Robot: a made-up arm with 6 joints. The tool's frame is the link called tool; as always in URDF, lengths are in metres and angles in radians. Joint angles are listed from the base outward.
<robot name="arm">
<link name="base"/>
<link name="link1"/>
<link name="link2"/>
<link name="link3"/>
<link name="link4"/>
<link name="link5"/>
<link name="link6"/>
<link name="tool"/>
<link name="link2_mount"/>
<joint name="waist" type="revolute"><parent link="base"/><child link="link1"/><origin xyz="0 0 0.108" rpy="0 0 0"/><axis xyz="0 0 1"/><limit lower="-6.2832" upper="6.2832"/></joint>
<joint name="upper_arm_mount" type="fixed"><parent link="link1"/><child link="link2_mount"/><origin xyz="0 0.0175 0" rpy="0 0 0"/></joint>
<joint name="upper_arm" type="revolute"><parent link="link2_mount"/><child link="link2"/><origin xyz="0 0.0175 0" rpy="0 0 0"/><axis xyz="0 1 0"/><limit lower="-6.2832" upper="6.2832"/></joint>
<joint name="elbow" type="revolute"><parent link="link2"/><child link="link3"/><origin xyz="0 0 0.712" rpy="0 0 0"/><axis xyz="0 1 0"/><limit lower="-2.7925" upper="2.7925"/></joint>
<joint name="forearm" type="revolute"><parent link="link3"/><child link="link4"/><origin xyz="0 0 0.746" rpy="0 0 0"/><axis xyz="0 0 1"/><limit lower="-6.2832" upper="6.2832"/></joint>
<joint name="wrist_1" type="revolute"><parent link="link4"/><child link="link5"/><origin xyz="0 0 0" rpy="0 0 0"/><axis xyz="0 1 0"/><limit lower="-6.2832" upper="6.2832"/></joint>
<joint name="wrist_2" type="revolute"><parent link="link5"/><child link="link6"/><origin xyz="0 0 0.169" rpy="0 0 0"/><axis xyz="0 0 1"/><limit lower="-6.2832" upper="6.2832"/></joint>
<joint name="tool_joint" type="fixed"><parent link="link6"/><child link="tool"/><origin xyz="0 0 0" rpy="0 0 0"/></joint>
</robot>
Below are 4 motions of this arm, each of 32 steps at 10 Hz.
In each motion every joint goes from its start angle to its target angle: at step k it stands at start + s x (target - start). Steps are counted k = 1, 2, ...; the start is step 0. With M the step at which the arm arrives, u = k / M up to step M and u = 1 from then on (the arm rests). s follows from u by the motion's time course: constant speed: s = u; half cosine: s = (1 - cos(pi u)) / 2; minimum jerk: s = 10 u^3 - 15 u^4 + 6 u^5.
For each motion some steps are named. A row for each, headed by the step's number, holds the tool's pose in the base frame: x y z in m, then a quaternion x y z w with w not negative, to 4 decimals.
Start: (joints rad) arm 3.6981 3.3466 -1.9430 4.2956 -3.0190 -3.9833
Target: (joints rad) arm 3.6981 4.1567 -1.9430 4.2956 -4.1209 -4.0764
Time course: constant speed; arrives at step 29
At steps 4, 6, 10, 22, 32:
4: -0.2848 -0.2130 -0.5346 0.1965 0.6951 0.5236 0.4518
6: -0.2607 -0.1843 -0.5482 0.1616 0.6726 0.5606 0.4552
10: -0.2140 -0.1280 -0.5700 0.0870 0.6222 0.6264 0.4615
22: -0.0828 0.0264 -0.6050 -0.1638 0.4361 0.7490 0.4712
32: -0.0075 0.1052 -0.6129 -0.3177 0.3122 0.7635 0.4676

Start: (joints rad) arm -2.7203 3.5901 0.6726 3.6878 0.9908 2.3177
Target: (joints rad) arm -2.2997 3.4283 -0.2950 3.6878 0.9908 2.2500
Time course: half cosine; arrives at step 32
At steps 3, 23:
3: 0.8905 0.4511 -1.0249 -0.8579 -0.4551 -0.0958 0.2186
23: 0.1668 0.2134 -1.4147 -0.7683 -0.4987 0.3625 0.1720

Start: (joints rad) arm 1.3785 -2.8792 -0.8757 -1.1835 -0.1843 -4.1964
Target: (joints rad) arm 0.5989 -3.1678 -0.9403 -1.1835 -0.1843 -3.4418
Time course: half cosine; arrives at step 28
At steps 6, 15, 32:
6: 0.0482 0.4019 -1.3031 -0.1699 0.9170 0.3533 0.0737
15: 0.2975 0.5204 -1.2210 0.1363 0.8918 0.4174 0.1085
32: 0.6050 0.4900 -1.1124 0.4030 0.7670 0.4783 0.1431

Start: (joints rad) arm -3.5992 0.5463 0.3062 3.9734 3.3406 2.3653
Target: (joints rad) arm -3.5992 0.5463 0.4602 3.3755 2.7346 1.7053
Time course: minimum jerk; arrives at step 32
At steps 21, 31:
21: -0.7509 0.3489 1.0799 0.6622 0.4798 0.3195 0.4786
31: -0.7571 0.3511 1.0873 0.6143 0.4535 0.3487 0.5435

